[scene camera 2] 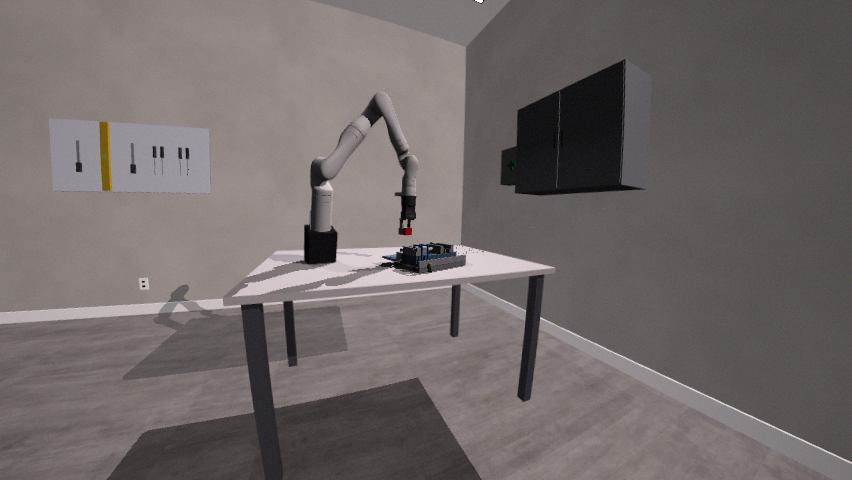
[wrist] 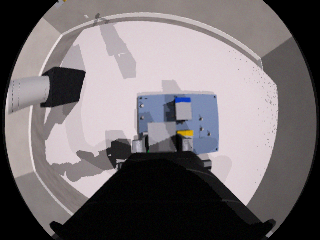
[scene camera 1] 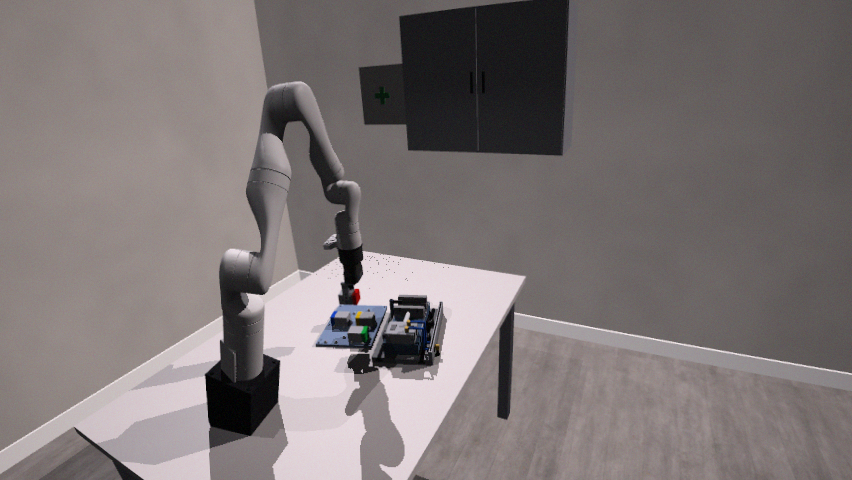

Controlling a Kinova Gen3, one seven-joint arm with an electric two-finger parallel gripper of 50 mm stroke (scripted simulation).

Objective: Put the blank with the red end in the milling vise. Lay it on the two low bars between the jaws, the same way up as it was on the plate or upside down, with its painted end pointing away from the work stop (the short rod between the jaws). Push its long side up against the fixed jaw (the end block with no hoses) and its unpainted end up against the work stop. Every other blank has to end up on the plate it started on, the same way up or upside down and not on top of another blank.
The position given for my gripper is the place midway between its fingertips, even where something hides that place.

I see my gripper (scene camera 1: 349, 296) and a blue plate (scene camera 1: 330, 334).
My gripper shows as well in the wrist view (wrist: 162, 140). The blue plate also shows in the wrist view (wrist: 157, 108).
